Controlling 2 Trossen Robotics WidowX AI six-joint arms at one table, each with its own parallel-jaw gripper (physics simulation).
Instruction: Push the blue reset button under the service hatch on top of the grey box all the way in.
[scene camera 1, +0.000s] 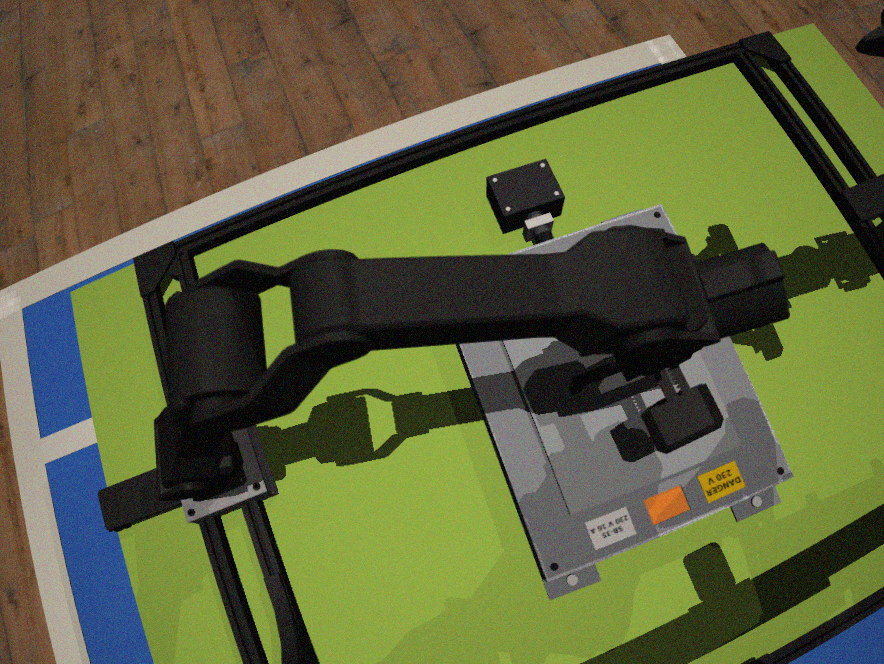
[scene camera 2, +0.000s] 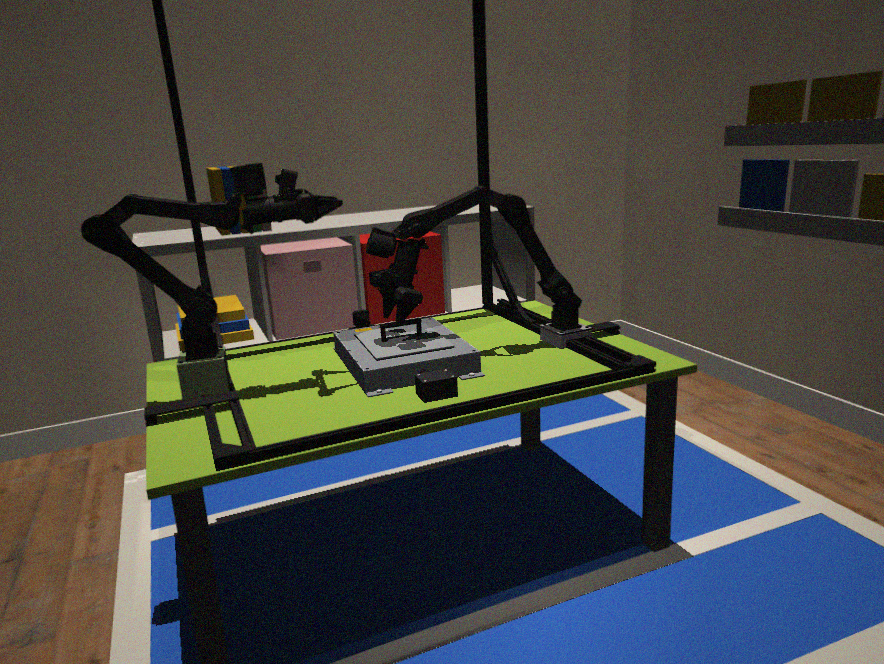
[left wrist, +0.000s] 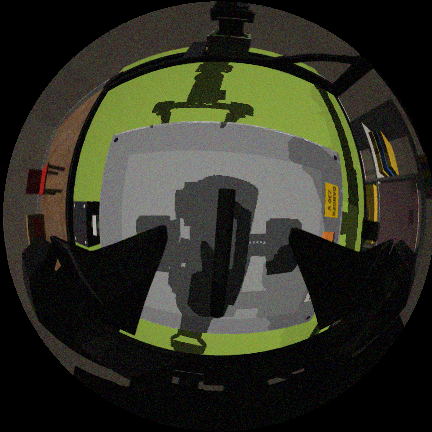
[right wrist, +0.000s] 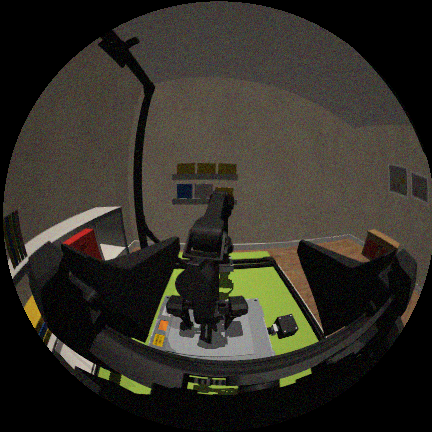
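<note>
The grey box (scene camera 1: 518, 486) (scene camera 2: 421, 373) (left wrist: 111, 175) stands on the green table. Its hatch (scene camera 1: 575, 475) (left wrist: 160, 175) lies flat on top, with a black bar handle (scene camera 2: 401, 325) (left wrist: 224, 250) standing up from it. The blue button does not show in any view. My left gripper (scene camera 2: 395, 315) (left wrist: 230, 233) (right wrist: 207, 329) is open and points down just above the handle; in the left wrist view its fingers stand either side of the handle, holding nothing. In scene camera 1 the left arm hides part of the box. My right gripper (scene camera 2: 341, 202) (right wrist: 241, 245) is open, empty and raised high.
A black block (scene camera 1: 525, 189) (scene camera 2: 436, 386) (left wrist: 86, 223) (right wrist: 286, 325) with a connector sits beside the box. Orange (scene camera 1: 666, 504) and yellow (scene camera 1: 721, 481) labels lie along one box edge. Black rails (scene camera 1: 428, 155) run around the table. A shelf unit (scene camera 2: 146, 275) stands behind it.
</note>
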